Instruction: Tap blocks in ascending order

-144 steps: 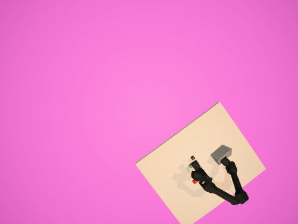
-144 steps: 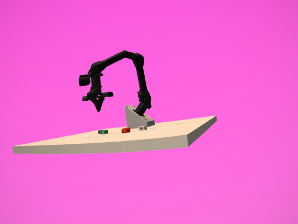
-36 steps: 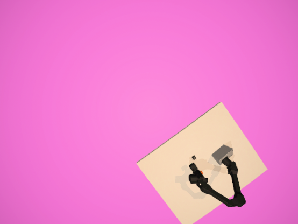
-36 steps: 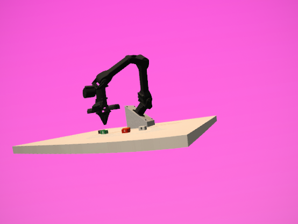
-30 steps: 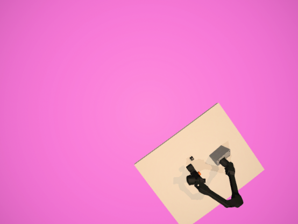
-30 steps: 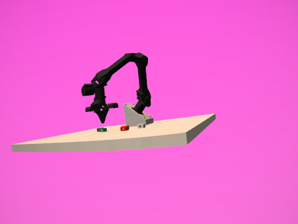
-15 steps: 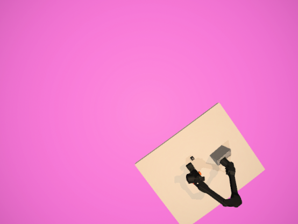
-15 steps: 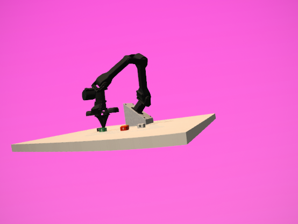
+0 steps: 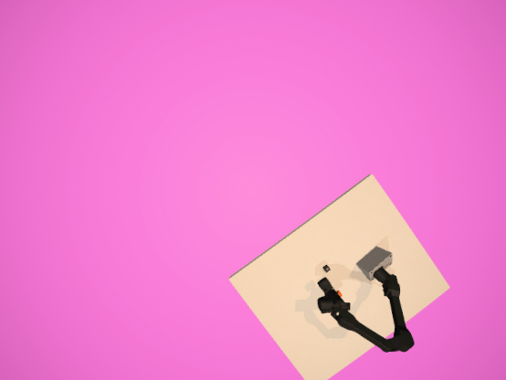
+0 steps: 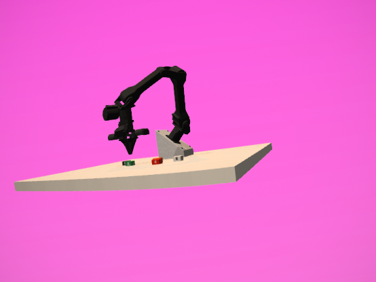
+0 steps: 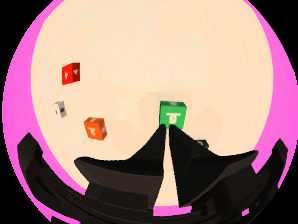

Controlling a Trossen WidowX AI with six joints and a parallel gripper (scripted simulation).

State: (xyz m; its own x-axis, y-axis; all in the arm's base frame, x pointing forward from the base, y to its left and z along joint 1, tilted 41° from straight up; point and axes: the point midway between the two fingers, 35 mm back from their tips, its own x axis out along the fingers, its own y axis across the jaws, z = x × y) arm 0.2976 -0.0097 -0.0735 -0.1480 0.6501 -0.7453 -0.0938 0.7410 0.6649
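Right now the green block is 4 cm below my gripper tip and 1 cm to the right of it. Also, from my gripper tip: black block: 7 cm to the right, 6 cm behind, 4 cm below; then red block: 16 cm to the left, 5 cm ahead, 4 cm below; then orange block: 11 cm to the left, 5 cm behind, 4 cm below.
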